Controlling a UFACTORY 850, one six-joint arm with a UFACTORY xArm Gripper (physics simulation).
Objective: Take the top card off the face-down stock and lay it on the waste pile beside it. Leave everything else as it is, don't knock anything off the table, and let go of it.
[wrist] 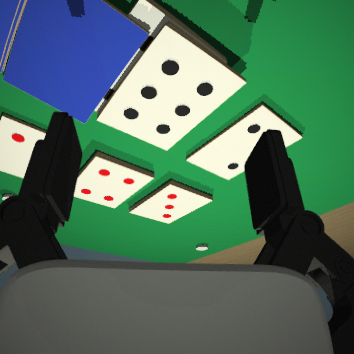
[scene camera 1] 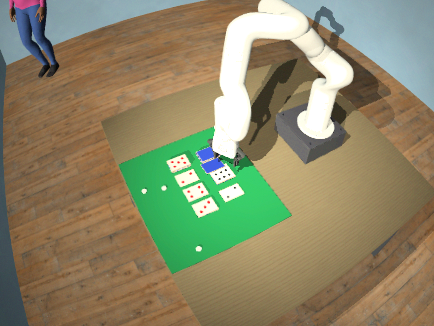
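Note:
The face-down blue stock [scene camera 1: 204, 154] [wrist: 5, 15] lies near the mat's back edge. A separate blue card [scene camera 1: 213, 166] [wrist: 75, 60] lies beside it, its right side over the left part of the waste pile. The waste pile's top card [scene camera 1: 223, 174] [wrist: 162, 102] shows six black pips and sits off the cards below; a pale strip with partly covered black pips shows between it and the blue card. My gripper [scene camera 1: 227, 160] [wrist: 167, 138] is wide open and empty, over the waste pile area. The arm partly hides the stock in the scene view.
A black two-pip card [scene camera 1: 231, 193] [wrist: 230, 147] lies in front of the waste pile. Red-pip cards [scene camera 1: 178, 162] [scene camera 1: 187, 178] [scene camera 1: 195, 192] [scene camera 1: 205, 206] form a row on the green mat [scene camera 1: 250, 215]. Small white pieces [scene camera 1: 144, 191] [scene camera 1: 164, 188] [scene camera 1: 198, 248] stand farther out.

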